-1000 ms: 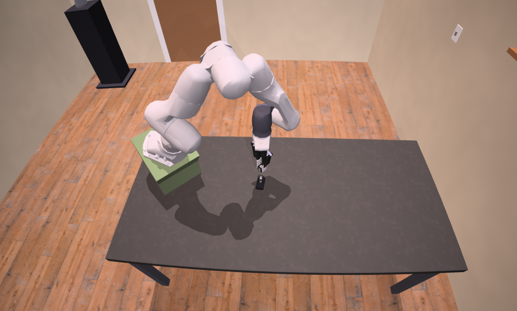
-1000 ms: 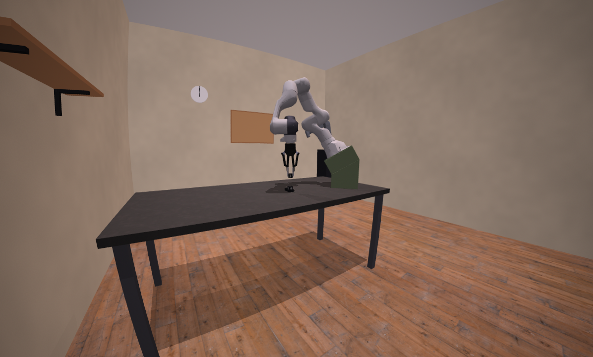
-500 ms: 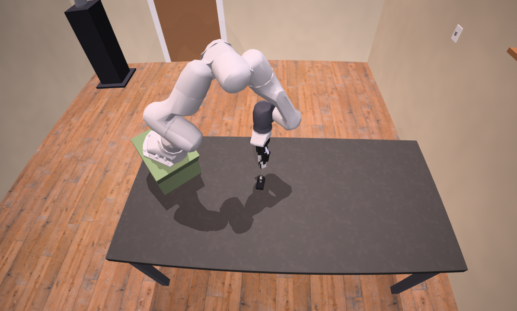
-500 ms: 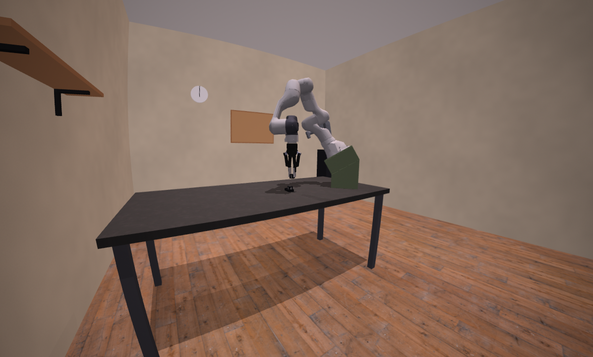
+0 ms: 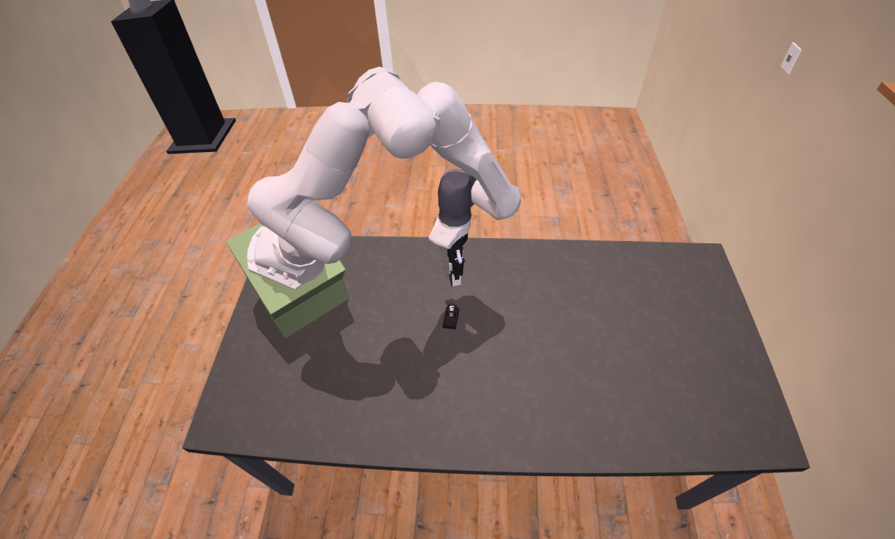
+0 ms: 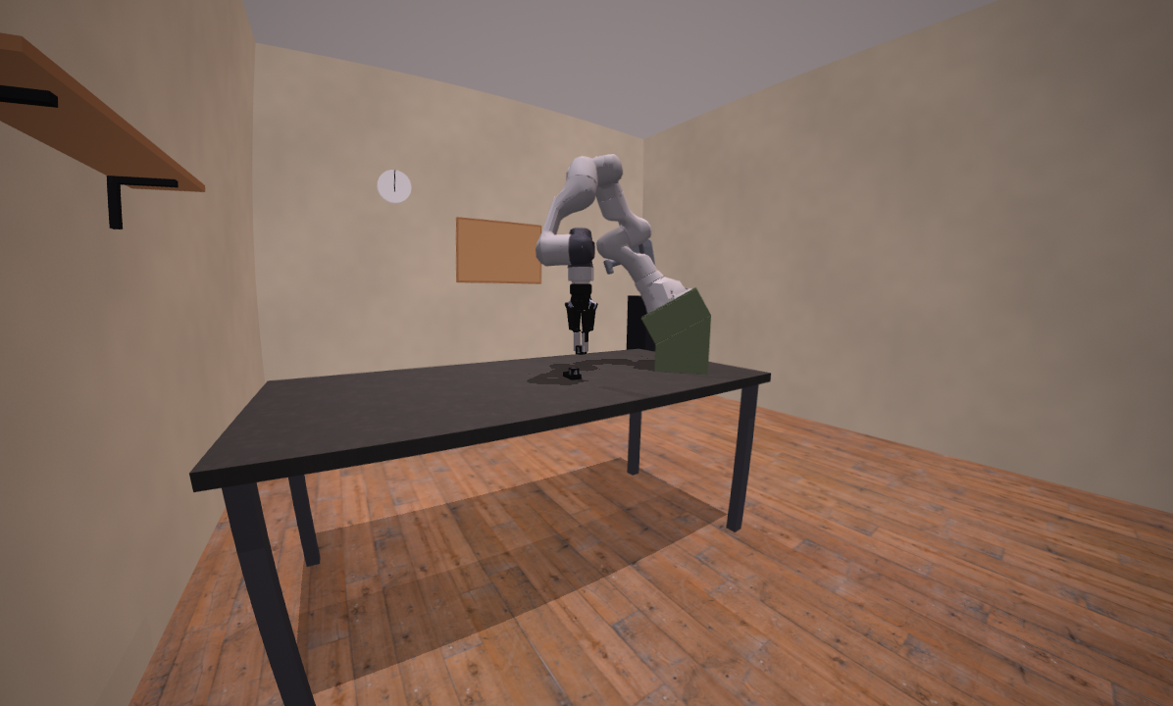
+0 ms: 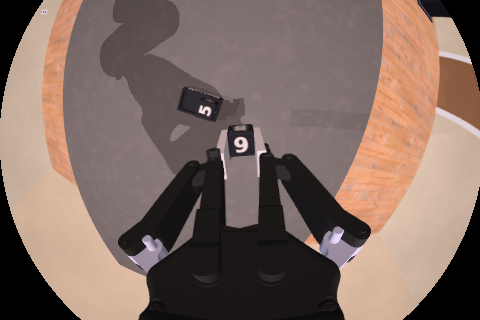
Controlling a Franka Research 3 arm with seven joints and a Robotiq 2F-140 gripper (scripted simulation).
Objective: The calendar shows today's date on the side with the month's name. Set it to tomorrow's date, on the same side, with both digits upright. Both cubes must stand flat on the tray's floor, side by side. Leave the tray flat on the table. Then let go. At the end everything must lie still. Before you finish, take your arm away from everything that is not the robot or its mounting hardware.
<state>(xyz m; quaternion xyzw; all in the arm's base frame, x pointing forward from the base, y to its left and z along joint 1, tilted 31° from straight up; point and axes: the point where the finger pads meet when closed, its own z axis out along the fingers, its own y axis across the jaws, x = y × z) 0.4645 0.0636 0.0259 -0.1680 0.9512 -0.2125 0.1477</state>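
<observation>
Right now my hand is 130 mm above the black tray, 80 mm to the left of it and 10 mm past it. From my hand the other things lie so: dark date cube (30 mm below).
</observation>
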